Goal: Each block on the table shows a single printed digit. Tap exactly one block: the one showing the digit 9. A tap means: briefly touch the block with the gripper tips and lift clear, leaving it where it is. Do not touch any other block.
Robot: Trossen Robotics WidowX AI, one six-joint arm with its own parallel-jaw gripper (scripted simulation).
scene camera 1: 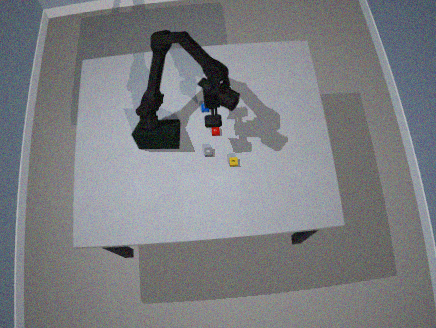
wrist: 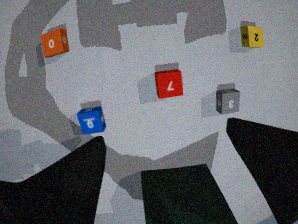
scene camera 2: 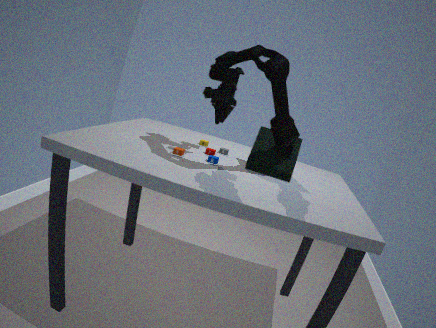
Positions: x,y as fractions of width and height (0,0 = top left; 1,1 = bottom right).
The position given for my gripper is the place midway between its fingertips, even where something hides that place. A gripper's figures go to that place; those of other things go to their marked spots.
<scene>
My gripper (wrist: 0.57,0.60): 0.10 m from the lens. A red block (wrist: 0.57,0.37): 0.20 m from the lens.
</scene>
